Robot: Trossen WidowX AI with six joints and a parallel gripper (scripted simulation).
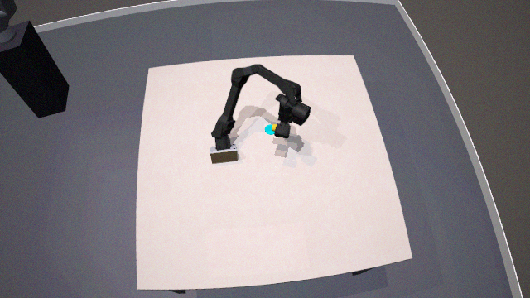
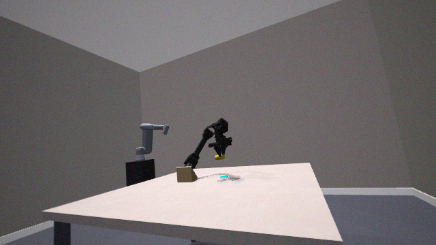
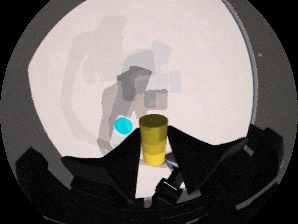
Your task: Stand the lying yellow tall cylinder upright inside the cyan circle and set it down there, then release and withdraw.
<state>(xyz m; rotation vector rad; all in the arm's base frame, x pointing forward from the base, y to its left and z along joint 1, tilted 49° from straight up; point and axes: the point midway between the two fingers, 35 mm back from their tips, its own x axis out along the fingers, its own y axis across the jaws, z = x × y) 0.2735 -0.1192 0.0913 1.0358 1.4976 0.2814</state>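
Now: gripper tip 16 cm above the cyan circle, 10 cm to the right of it and 3 cm past it. Round my gripper tip: yellow cylinder 2 cm behind, 1 cm to the left.
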